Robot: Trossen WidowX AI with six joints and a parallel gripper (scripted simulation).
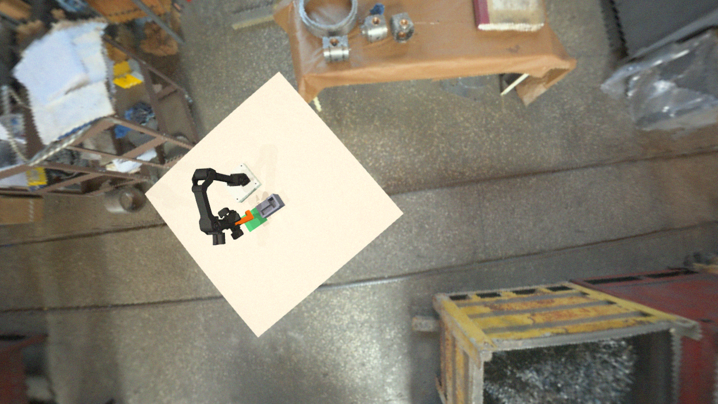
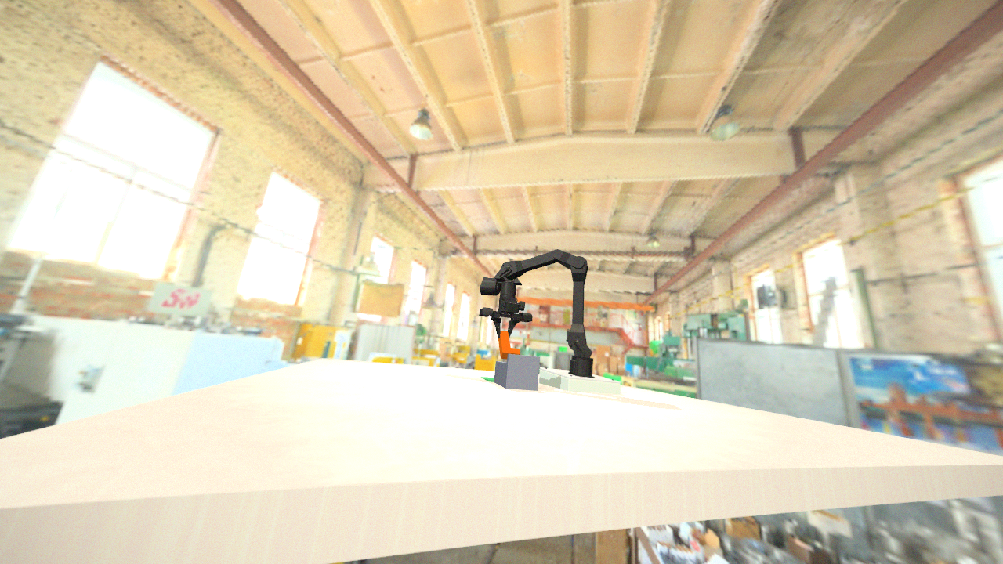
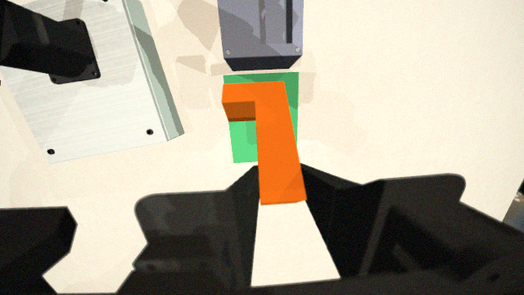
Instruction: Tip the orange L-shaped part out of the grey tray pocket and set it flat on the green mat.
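My gripper tip is now 150 mm above the green mat and 20 mm to the right of it. From my gripper tip the other things lie so: orange L-shaped part: 30 mm to the left, 30 mm below, 10 mm behind.
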